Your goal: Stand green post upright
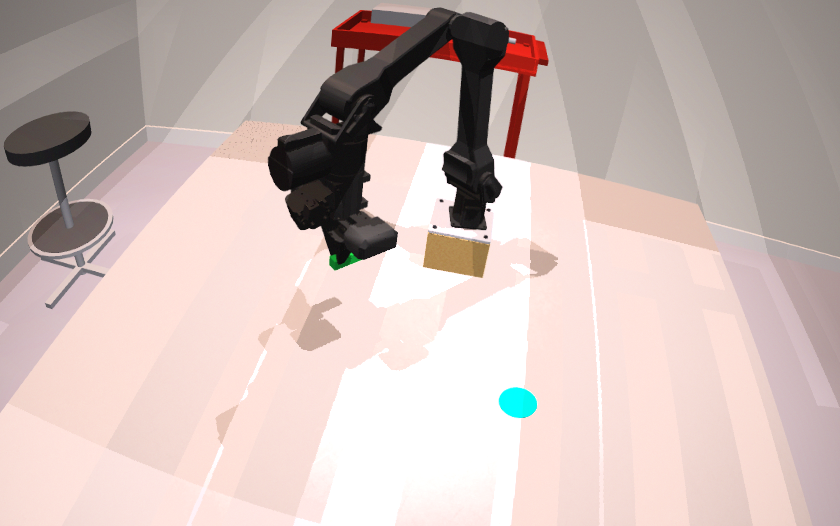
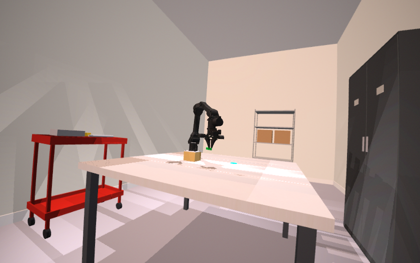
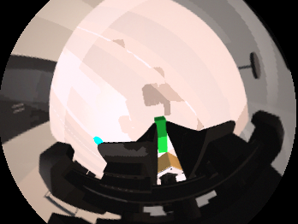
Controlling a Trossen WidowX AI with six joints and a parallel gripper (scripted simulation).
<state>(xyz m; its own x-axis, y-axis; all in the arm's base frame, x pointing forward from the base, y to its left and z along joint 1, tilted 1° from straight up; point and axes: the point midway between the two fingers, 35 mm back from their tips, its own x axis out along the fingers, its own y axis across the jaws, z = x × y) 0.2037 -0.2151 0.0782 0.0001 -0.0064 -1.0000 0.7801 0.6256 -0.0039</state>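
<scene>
Right now the cyan circle is 150 mm ahead of my gripper tip, 280 mm to the left of it and 130 mm below it. Round my gripper tip: green post (10 mm behind, 20 mm to the left).
</scene>
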